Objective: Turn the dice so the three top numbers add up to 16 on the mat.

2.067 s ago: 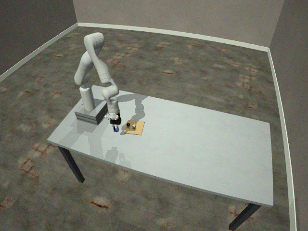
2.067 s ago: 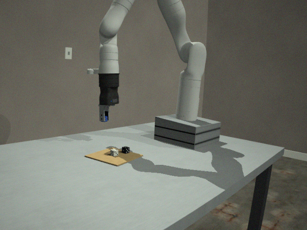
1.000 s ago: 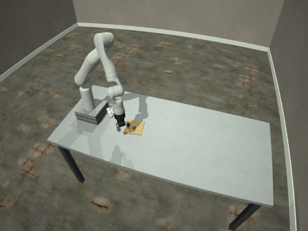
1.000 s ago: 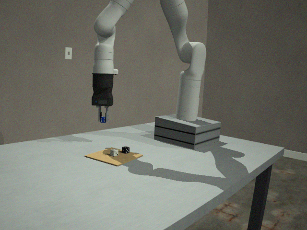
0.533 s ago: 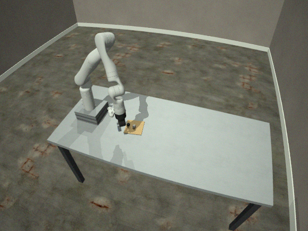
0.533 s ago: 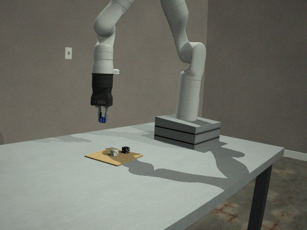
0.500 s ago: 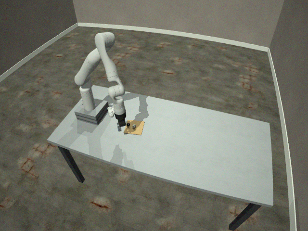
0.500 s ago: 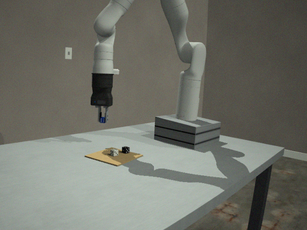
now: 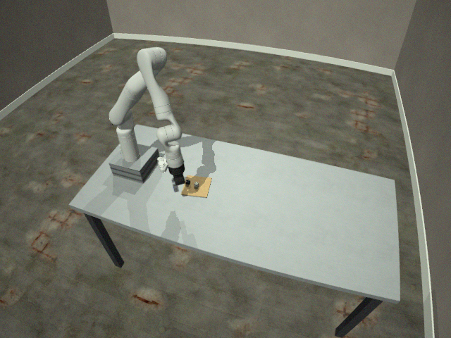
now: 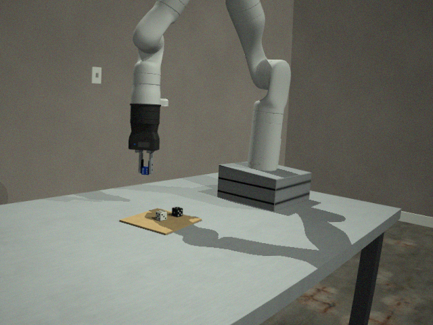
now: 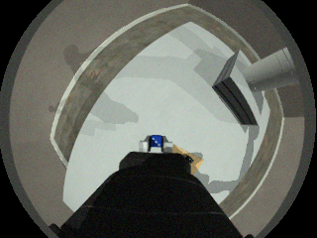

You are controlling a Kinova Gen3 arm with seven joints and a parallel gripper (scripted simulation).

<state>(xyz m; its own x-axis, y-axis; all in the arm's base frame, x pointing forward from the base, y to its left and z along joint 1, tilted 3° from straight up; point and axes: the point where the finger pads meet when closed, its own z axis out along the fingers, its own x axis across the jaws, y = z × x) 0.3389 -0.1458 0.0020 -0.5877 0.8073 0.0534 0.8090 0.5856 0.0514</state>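
Right now the black die is 130 mm to the left of my hand and 100 mm below it. Also, from my hand: tan mat (50 mm ahead, 120 mm to the left, 110 mm below); then white die (50 mm ahead, 130 mm to the left, 100 mm below); then blue die (10 mm below).
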